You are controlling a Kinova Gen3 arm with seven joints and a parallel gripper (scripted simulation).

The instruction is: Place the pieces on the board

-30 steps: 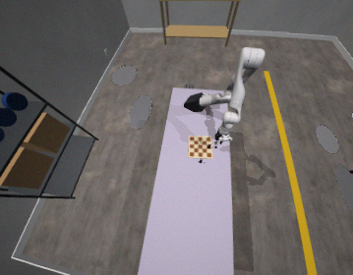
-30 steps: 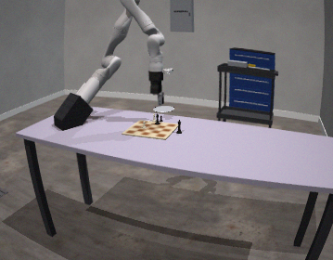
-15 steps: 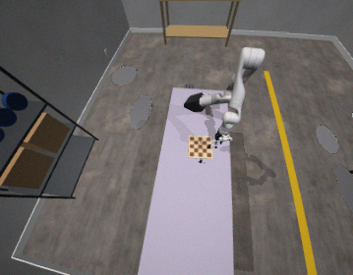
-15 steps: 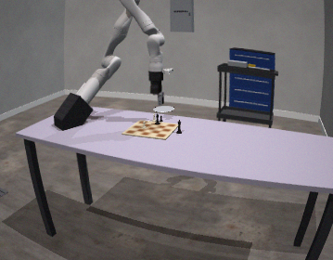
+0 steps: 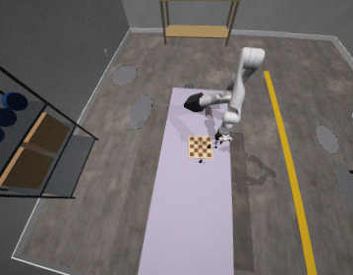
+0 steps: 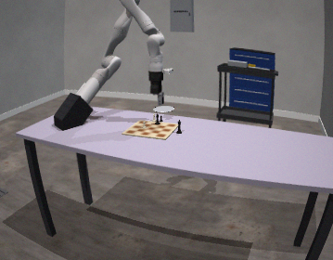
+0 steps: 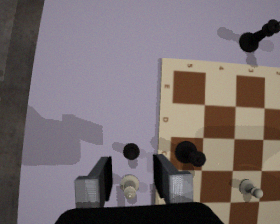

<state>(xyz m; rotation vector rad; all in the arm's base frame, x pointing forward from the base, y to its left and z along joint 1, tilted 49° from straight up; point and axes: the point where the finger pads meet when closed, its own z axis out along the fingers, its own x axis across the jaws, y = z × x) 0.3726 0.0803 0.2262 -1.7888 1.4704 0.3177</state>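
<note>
Now: hand 10 cm above the black pawn. From my hand the other things lie so: white pawn (14 cm to the right, 9 cm below); chessboard (3 cm ahead, 13 cm to the right, 11 cm below); white bishop (4 cm behind, 1 cm to the right, 9 cm below).
</note>
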